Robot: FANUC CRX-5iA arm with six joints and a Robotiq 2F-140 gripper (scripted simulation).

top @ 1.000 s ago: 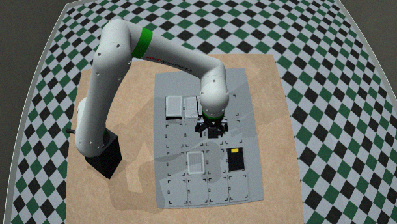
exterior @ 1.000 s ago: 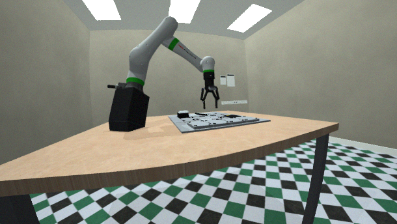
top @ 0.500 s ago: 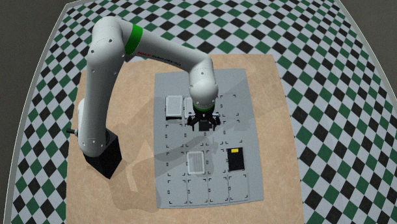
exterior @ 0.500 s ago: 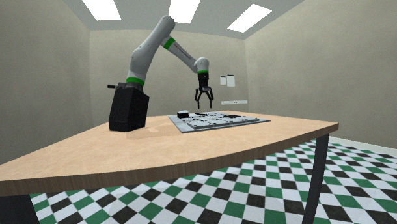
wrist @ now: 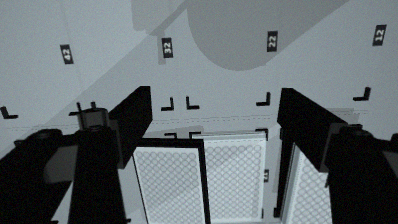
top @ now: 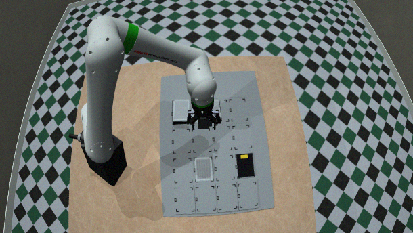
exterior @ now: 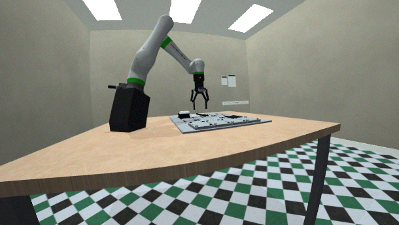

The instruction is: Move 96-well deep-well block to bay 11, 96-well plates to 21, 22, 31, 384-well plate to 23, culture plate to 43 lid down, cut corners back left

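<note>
My gripper is now 14 cm past the deep-well block, 11 cm to the right of it and 8 cm above it. From my hand the other things lie so: bay label 32 (5 cm ahead, 3 cm to the right, 10 cm below); then fine-welled plate (1 cm ahead, 20 cm to the right, 9 cm below); then bay label reading 33 (7 cm ahead, 20 cm to the right, 10 cm below).
</note>
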